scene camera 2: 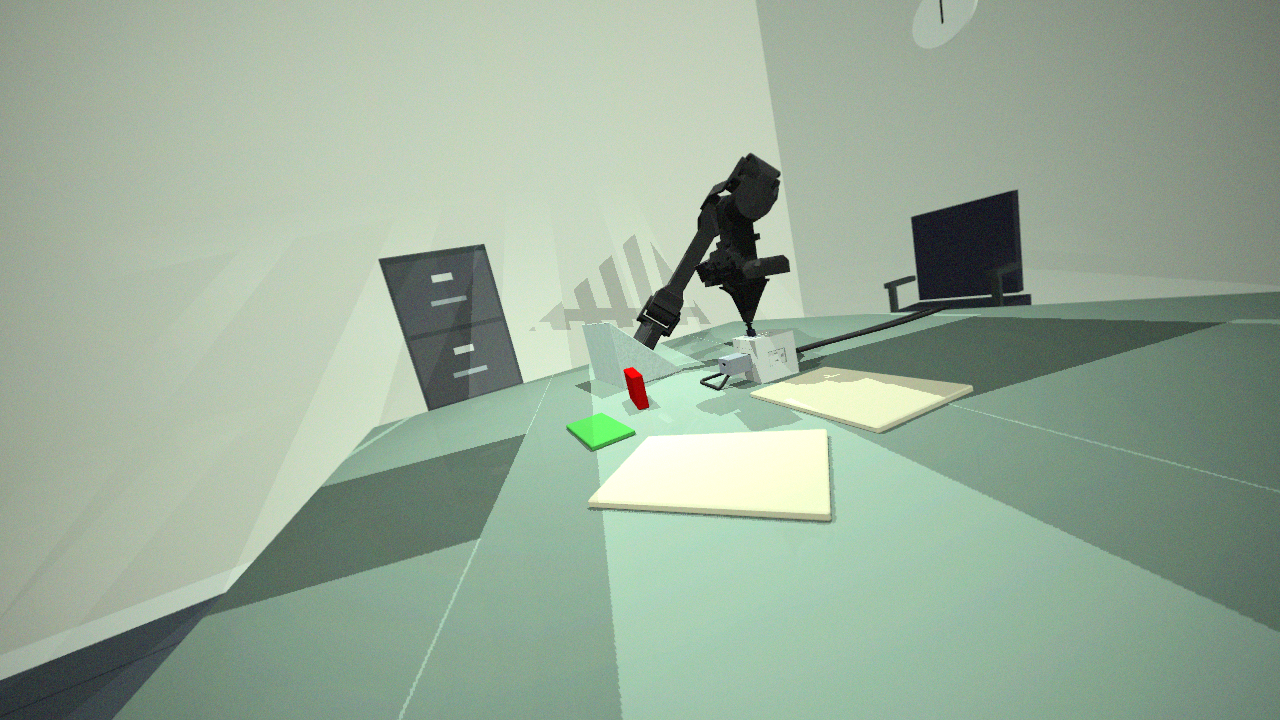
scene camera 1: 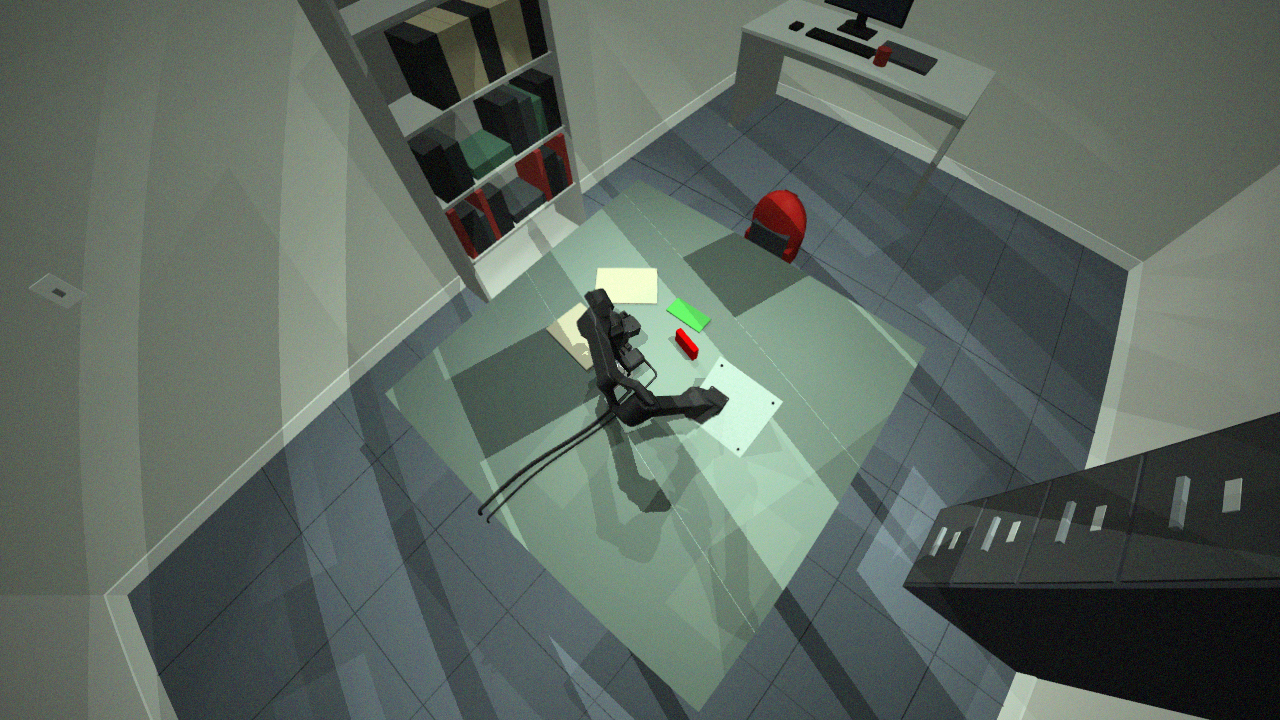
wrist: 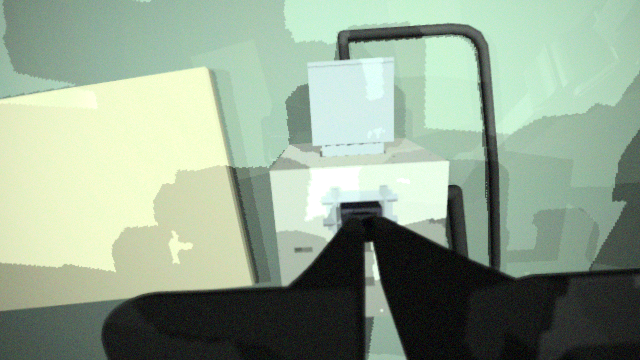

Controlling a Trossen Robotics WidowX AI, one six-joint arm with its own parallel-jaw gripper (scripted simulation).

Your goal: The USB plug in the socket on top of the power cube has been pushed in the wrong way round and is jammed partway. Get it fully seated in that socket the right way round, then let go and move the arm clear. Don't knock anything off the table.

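Observation:
A dark USB plug (wrist: 364, 210) is there for me to see, and so is a cream pad (scene camera 2: 777, 474). I can also see a green tile (scene camera 2: 597, 431) (scene camera 1: 694, 318), though in the wrist view the tile is out of frame. As for my gripper (scene camera 2: 748, 322) (scene camera 1: 619, 355) (wrist: 365, 230), I see that too.

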